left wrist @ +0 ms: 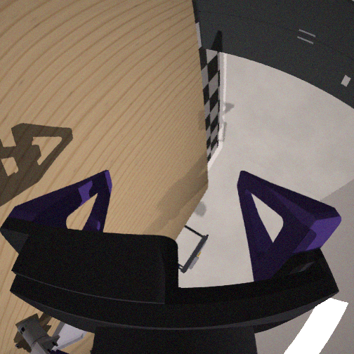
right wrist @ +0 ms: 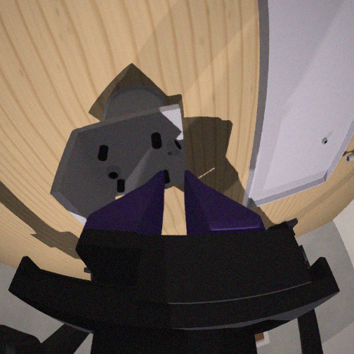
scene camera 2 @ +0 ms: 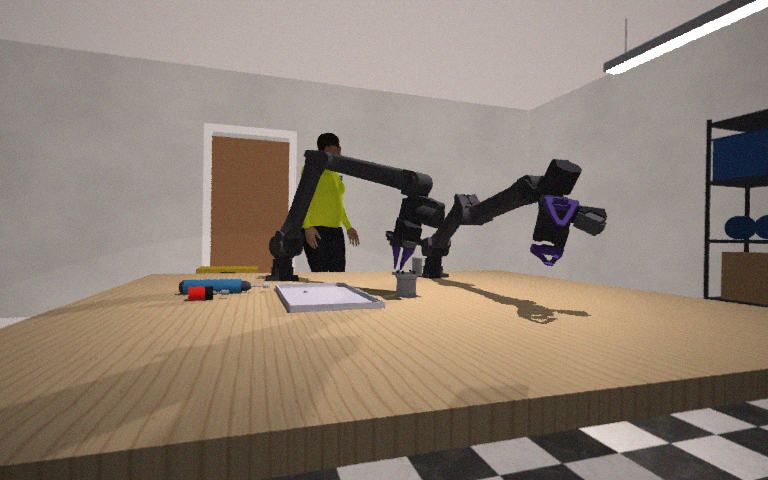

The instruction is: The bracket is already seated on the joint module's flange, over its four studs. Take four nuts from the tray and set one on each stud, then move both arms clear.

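Places are measured from the left arm's base along level axes (x ahead, y left, z up), in millimetres.
Pixels of known places: left gripper, between the fingertips: [scene camera 2: 554,246]; right gripper, between the fingertips: [scene camera 2: 397,268]; left arm's base, origin of its link: [scene camera 2: 432,277]; right arm's base, origin of its link: [scene camera 2: 282,279].
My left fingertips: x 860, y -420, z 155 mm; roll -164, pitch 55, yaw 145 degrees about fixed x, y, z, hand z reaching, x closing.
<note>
Ahead of a thing's pixels: the offset from my left fingertips to its top centre. "pt": to the spot under its first point.
The grey joint module {dx -450, dy -31, dz -81 mm} [scene camera 2: 405,284] stands on the table to the right of the white tray {dx -537, dy -256, dz -139 mm} [scene camera 2: 327,296]. In the right wrist view the grey bracket [right wrist: 119,154] sits on top of it with several dark studs or nuts showing; I cannot tell them apart. My right gripper [scene camera 2: 400,266] hangs just above the bracket's near edge, with its fingers [right wrist: 173,173] shut to a thin gap and nothing between them. One small nut [right wrist: 324,140] lies in the tray [right wrist: 302,116]. My left gripper [scene camera 2: 547,255] is open and empty, held high off to the right, and its fingers [left wrist: 173,175] span the table's edge.
A blue screwdriver {pt dx -720, dy -501, dz -132 mm} [scene camera 2: 214,286] and a red part {dx -633, dy -530, dz -121 mm} [scene camera 2: 199,293] lie left of the tray. A yellow object [scene camera 2: 226,269] lies at the table's far edge. A person in a yellow shirt [scene camera 2: 327,207] stands behind the table, near the right arm's base.
</note>
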